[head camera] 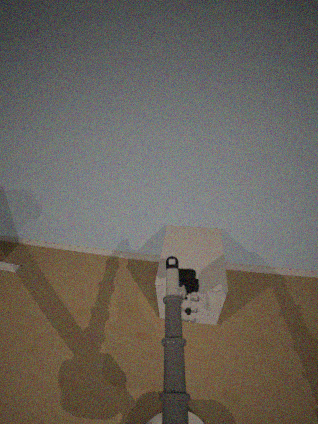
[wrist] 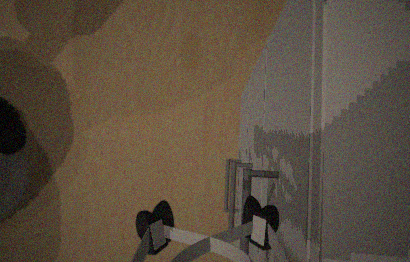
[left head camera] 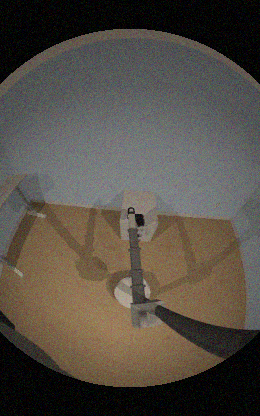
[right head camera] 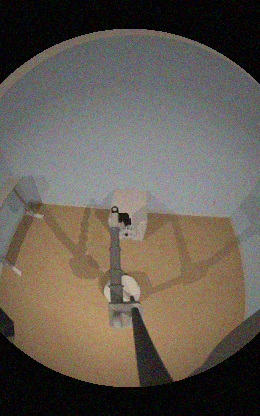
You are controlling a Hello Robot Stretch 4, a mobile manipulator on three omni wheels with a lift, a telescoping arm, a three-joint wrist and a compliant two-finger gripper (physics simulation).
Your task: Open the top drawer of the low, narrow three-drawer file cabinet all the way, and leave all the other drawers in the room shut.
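Places are measured from the robot's base along level axes (x ahead, y left, z up), in centimetres.
Pixels of known places: gripper, fingertip midpoint: [head camera: 187, 306] [wrist: 206, 214] [right head camera: 125, 231]; robot's base, origin of the base link: [right head camera: 122, 290].
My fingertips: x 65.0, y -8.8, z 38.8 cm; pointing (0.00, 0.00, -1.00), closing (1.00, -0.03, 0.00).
Ahead of a thing's pixels: the offset from my fingertips to its top centre. "spot": to the spot under its first point.
The low, narrow file cabinet {dx +32.4, dy -5.2, dz +10.4 cm} [head camera: 195, 245] [left head camera: 140, 200] [right head camera: 131, 200] [wrist: 365, 150] stands against the wall, its pale top visible in the head views. In the wrist view its top drawer front {spot: dx +7.7, dy +9.5, dz +4.2 cm} [wrist: 290, 100] looks flush under the top, with a thin seam. The grey bar handles show one behind another; the top handle {spot: dx +5.7, dy +3.4, dz +1.3 cm} [wrist: 265, 174] is nearest. My gripper [head camera: 188, 304] [wrist: 206, 214] is open and empty at the handles. Its right fingertip overlaps the top handle's bar and the gap behind it; its left fingertip is over the floor. Whether they touch cannot be told.
A piece of furniture with white handles [left head camera: 36, 214] [right head camera: 35, 215] stands at the left wall. A round white disc [left head camera: 121, 294] [right head camera: 132, 287] lies below my arm [head camera: 174, 365]. The wall [head camera: 150, 125] rises behind the cabinet.
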